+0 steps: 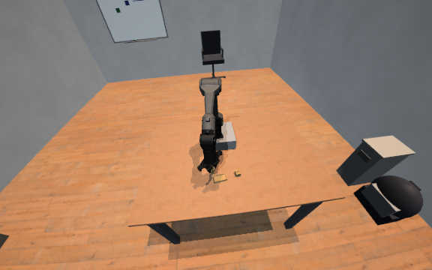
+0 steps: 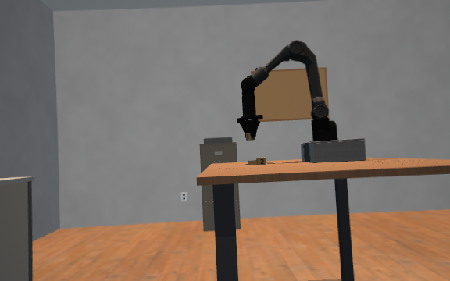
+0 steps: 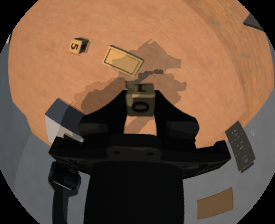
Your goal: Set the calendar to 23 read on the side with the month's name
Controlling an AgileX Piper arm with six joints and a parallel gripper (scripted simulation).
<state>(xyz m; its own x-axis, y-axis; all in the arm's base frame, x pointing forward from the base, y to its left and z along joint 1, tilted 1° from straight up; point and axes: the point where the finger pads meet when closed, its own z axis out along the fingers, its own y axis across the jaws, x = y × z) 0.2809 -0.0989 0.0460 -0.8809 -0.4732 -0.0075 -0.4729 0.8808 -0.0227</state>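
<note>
My gripper is now 110 mm above the tan calendar tray and 40 mm to the right of it. Also, from my hand: tan calendar cube: right at my hand.
</note>
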